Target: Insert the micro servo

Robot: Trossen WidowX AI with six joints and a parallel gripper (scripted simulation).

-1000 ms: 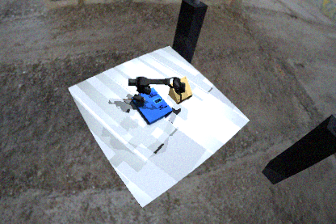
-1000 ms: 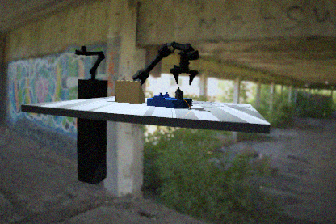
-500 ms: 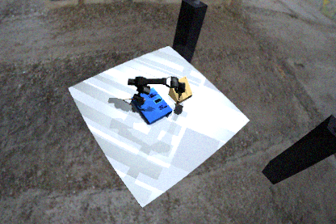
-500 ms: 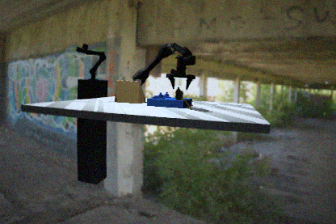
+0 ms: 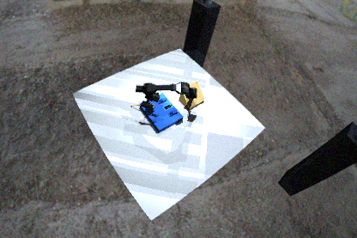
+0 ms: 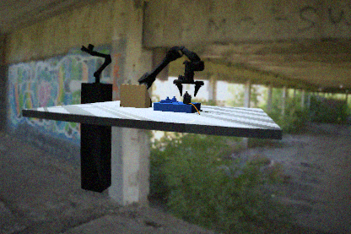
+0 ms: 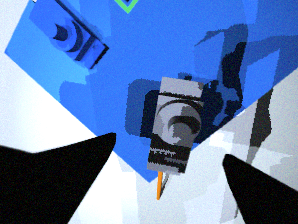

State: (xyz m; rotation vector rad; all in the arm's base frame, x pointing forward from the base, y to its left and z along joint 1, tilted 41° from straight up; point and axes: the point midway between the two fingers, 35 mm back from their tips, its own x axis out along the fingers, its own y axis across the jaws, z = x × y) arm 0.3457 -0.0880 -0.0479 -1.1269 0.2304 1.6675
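The blue deck lies 80 mm to the left of my gripper tip, 70 mm below it and 30 mm behind it.
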